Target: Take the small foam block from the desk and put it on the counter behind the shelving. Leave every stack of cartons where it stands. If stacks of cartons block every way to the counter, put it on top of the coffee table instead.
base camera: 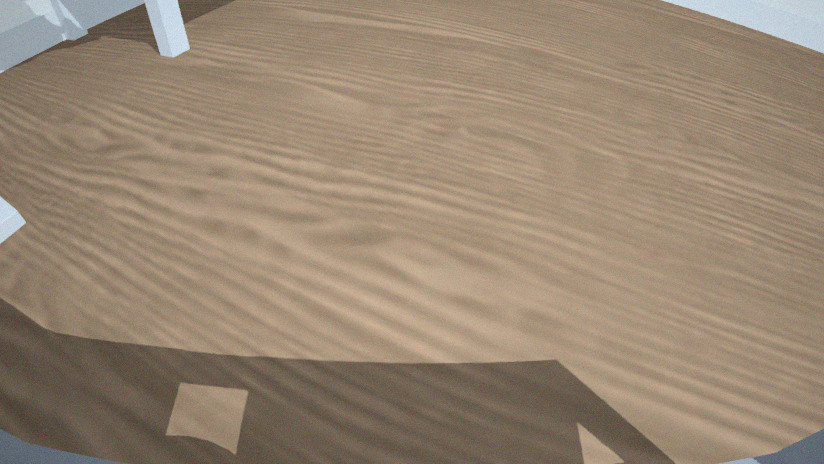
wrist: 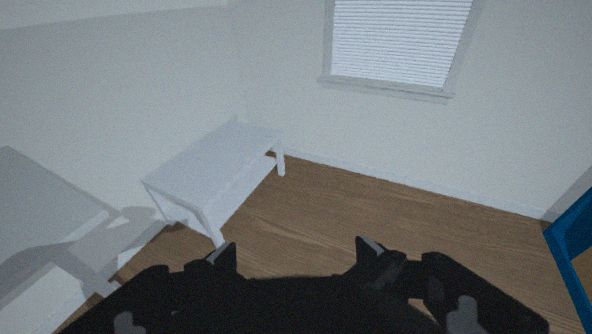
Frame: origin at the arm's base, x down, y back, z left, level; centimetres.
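Where they show: gripper, fingertip midpoint: (wrist: 296,253).
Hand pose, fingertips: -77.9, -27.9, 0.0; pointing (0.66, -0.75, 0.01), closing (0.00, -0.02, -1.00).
Observation:
After its pixels a point has its place, as x, y, z.
My gripper (wrist: 296,253) @[-77.9, -27.9, 0.0] is open and empty at the bottom of the wrist view, its two dark fingers wide apart, with floor beyond them. A low white table (wrist: 215,162) @[-5.4, -136.5, 55.5], probably the coffee table, stands near the room's corner, left of centre in the wrist view. A blue frame (wrist: 571,280) @[34.7, -63.2, -159.7], possibly part of the shelving, shows at the right edge. The small foam block and stacks of cartons do not show in either view. I cannot identify the counter or the desk.
At the left of the wrist view are a grey flat surface (wrist: 40,200) @[-55.4, -55.4, 67.2] and a low white piece (wrist: 45,295) @[18.3, -58.2, 132.7]. A window (wrist: 395,45) @[-68.2, -170.3, -64.9] is in the far wall. In the base camera view, a white leg (base camera: 168,28) @[33.0, -96.5, 51.4] stands upper left and a white corner (base camera: 8,219) @[37.4, -43.2, 53.7] juts in.

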